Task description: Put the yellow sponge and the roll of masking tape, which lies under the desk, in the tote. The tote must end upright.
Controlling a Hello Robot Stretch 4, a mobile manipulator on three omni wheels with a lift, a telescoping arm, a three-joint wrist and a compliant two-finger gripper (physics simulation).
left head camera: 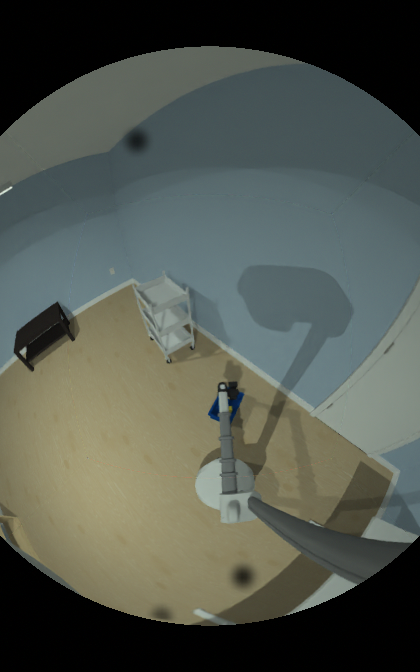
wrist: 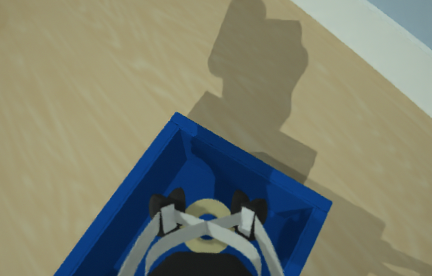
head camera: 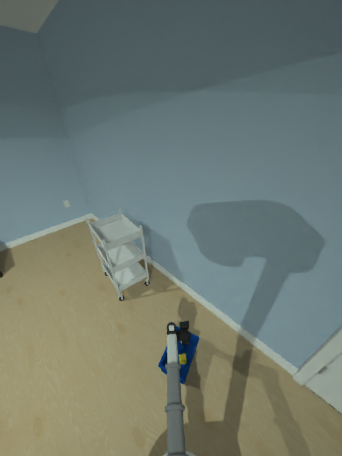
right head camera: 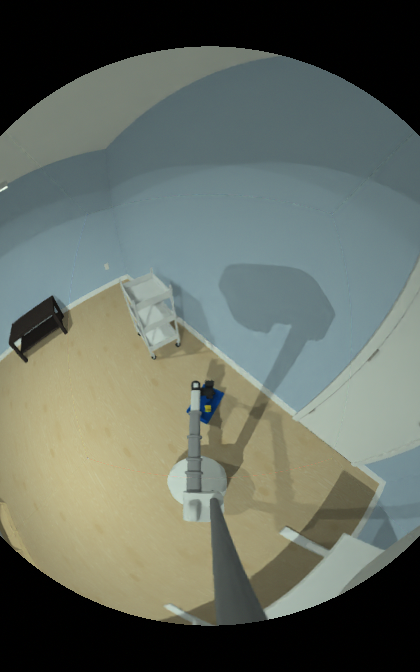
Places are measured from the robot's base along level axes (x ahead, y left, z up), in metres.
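Where they show: gripper, between the fingertips: (wrist: pixel 208 204).
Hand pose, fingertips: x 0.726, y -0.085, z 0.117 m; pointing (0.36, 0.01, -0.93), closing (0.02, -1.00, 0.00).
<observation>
Each offset is from my fingertips to the top centre of the thing. "pt": to the spot under its first point.
The blue tote {dx -0.072, dy +0.029, dz -0.024 m} (head camera: pixel 190 367) (left head camera: pixel 214 414) (right head camera: pixel 218 398) (wrist: pixel 120 186) stands upright on the floor near the wall. The yellow sponge {dx -0.100, dy +0.010, dz -0.060 m} (head camera: pixel 183 358) (left head camera: pixel 230 409) (right head camera: pixel 208 408) lies inside it, towards the robot's side. My gripper (head camera: pixel 184 334) (left head camera: pixel 232 390) (right head camera: pixel 208 390) (wrist: pixel 208 204) is shut on the roll of masking tape {dx -0.021, dy +0.000, dz +0.024 m} (wrist: pixel 207 204), with one dark fingertip on either side of the pale ring. The gripper and tape are over the tote's far half, within its rim in the wrist view. Their exact height above the tote's bottom is hard to tell. The sponge does not show in the wrist view.
A white three-shelf cart (head camera: pixel 117 231) (left head camera: pixel 162 293) (right head camera: pixel 148 289) stands beyond the tote by the wall. A low black table (left head camera: pixel 39 327) (right head camera: pixel 34 320) stands at the far left. The wall's white skirting {pt dx +0.345, dy -0.245, dz -0.116 m} (wrist: pixel 350 32) runs behind the tote. A white door (right head camera: pixel 370 400) is at the right.
</observation>
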